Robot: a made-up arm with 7 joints.
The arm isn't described. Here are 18 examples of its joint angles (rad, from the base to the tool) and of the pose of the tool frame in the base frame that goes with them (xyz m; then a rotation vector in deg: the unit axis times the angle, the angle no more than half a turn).
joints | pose
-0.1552 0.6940 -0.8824 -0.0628 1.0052 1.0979 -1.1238 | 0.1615 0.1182 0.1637 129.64 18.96 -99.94
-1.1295 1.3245 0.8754 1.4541 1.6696 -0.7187 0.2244 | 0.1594 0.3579 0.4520 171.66 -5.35 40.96
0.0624 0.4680 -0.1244 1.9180 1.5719 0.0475 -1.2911 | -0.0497 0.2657 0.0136 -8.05 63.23 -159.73
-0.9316 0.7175 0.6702 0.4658 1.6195 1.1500 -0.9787 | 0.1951 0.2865 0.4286 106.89 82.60 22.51
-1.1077 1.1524 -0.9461 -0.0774 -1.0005 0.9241 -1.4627 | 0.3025 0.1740 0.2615 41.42 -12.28 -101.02
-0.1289 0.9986 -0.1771 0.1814 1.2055 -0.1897 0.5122 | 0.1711 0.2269 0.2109 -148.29 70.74 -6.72
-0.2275 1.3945 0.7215 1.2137 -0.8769 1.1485 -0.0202 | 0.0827 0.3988 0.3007 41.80 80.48 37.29
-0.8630 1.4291 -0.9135 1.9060 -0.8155 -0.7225 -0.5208 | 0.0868 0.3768 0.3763 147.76 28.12 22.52
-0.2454 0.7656 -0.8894 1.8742 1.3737 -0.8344 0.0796 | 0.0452 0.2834 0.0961 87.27 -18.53 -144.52
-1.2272 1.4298 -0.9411 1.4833 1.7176 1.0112 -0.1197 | 0.2382 0.3206 0.4106 -65.09 -57.66 12.45
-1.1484 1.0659 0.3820 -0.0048 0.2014 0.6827 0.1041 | 0.1925 0.2510 0.4954 106.84 -5.43 94.61
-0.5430 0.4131 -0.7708 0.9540 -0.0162 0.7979 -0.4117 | 0.1978 0.1610 0.0802 108.19 44.69 -73.25
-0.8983 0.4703 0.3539 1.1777 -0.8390 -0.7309 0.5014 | 0.2748 0.1991 0.2033 37.35 30.15 92.54
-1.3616 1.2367 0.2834 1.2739 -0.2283 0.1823 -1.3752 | 0.2055 0.3861 0.4380 75.05 -29.91 2.81
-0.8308 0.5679 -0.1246 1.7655 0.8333 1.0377 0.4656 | 0.2074 0.2572 0.1653 -126.22 -76.77 33.39
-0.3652 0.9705 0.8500 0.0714 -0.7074 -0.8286 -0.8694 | 0.1294 0.3400 0.3658 100.49 -96.86 57.00
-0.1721 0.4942 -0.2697 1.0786 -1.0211 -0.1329 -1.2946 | 0.0638 0.2456 0.0216 32.16 2.48 -22.44
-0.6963 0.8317 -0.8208 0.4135 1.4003 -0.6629 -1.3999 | 0.2336 0.0734 0.1962 -66.87 31.58 110.93
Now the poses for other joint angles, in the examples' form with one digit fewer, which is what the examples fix.
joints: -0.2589 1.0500 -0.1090 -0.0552 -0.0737 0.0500 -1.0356
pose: 0.223 0.251 0.277 107.3 -39.3 -58.5
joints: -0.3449 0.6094 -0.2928 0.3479 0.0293 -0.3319 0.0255
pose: 0.201 0.184 0.160 107.5 -34.1 7.3
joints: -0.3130 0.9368 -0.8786 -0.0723 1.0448 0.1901 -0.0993
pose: 0.155 0.125 0.187 -150.6 79.3 42.2
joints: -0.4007 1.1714 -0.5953 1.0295 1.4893 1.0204 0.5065
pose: 0.185 0.313 0.226 -84.8 0.5 9.2
